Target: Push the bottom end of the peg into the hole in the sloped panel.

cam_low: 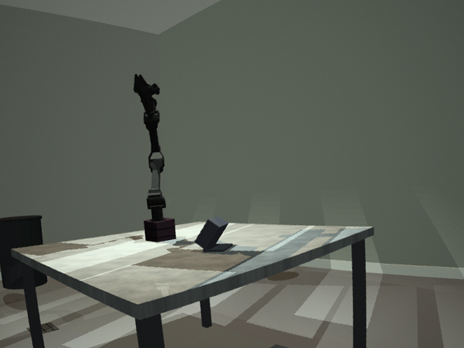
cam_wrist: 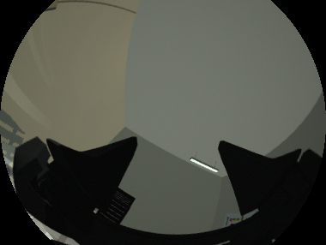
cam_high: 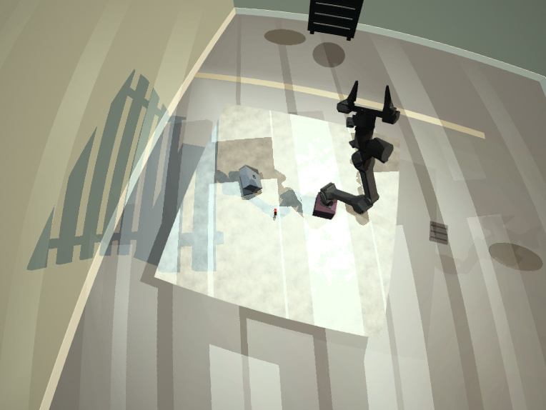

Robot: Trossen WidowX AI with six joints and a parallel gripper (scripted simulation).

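Now: the red peg 780 mm below my gripper tip, 230 mm to the left of it and 210 mm ahead of it. From my gripper tip the other things lie so: grey sloped panel (770 mm below, 430 mm ahead, 120 mm to the left).
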